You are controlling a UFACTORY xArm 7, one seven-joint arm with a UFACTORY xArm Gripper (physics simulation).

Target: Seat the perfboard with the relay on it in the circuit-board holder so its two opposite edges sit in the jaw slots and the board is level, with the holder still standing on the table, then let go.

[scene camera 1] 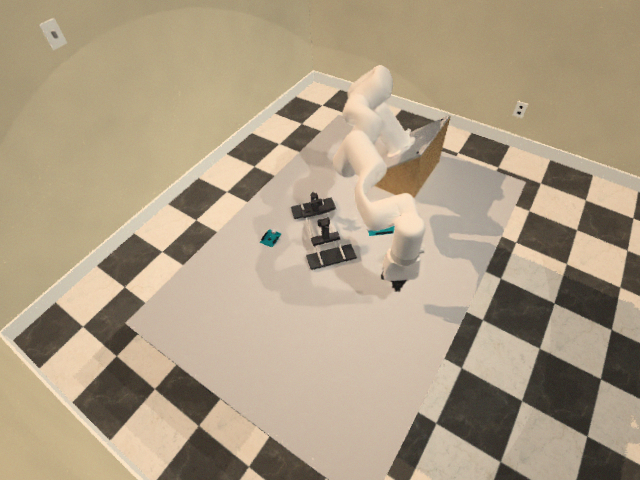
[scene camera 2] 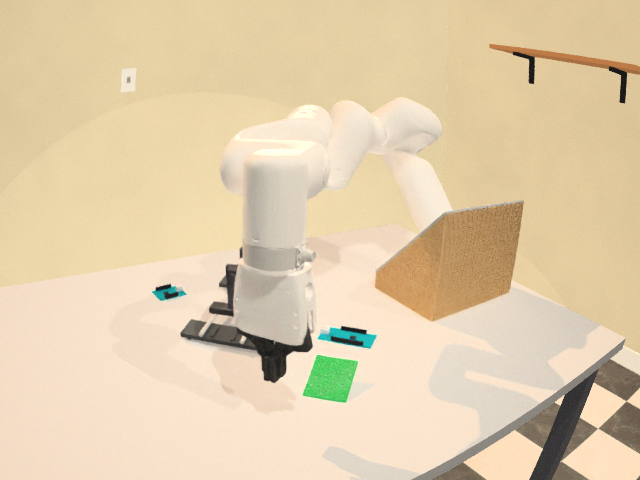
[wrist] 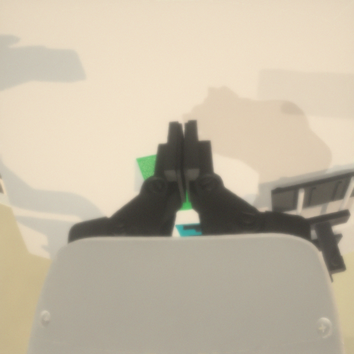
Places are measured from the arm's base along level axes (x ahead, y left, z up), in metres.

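Where they show: gripper, fingertip midpoint: (scene camera 1: 396,287) (scene camera 2: 274,377); arm's base, origin of the base link: (scene camera 1: 401,148) (scene camera 2: 444,239).
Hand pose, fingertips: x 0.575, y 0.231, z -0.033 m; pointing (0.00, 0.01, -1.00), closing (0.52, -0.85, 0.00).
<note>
Things, the pixels of their top centre, and the offset from my fingertips. "spot": a spot on its surface instead.
- flat green board, middle of its top: (scene camera 2: 332,369) 0.133 m back, 0.043 m right, 0.054 m down
- black circuit-board holder, surface spot: (scene camera 2: 193,329) spot: 0.002 m ahead, 0.296 m right, 0.070 m down
- teal board with black strips, middle of its top: (scene camera 2: 347,331) (scene camera 1: 381,226) 0.255 m back, 0.162 m right, 0.074 m down
- smaller teal board, middle of its top: (scene camera 2: 168,288) (scene camera 1: 270,236) 0.021 m back, 0.499 m right, 0.074 m down
A flat green board (scene camera 2: 330,378) (wrist: 147,165) lies on the table, tilted slightly or raised, with a shadow at its edge. No relay shows on its visible face; in scene camera 1 the arm hides it. The black circuit-board holder (scene camera 1: 330,256) (scene camera 2: 193,329) (wrist: 320,195) stands on the table with two upright jaw posts, joined to base bars by pale rods. No board sits in its jaws. My gripper (scene camera 1: 397,286) (scene camera 2: 273,369) (wrist: 185,138) is shut and empty, pointing down above the table. In scene camera 2 it shows left of the green board; in the wrist view its fingers partly cover the board.
A teal board with black strips (scene camera 1: 381,231) (scene camera 2: 368,338) (wrist: 185,231) lies near the green board. A smaller teal board (scene camera 1: 268,238) (scene camera 2: 178,294) lies on the holder's other side. A wooden wedge-shaped box (scene camera 1: 413,175) (scene camera 2: 475,258) stands near the arm's base.
</note>
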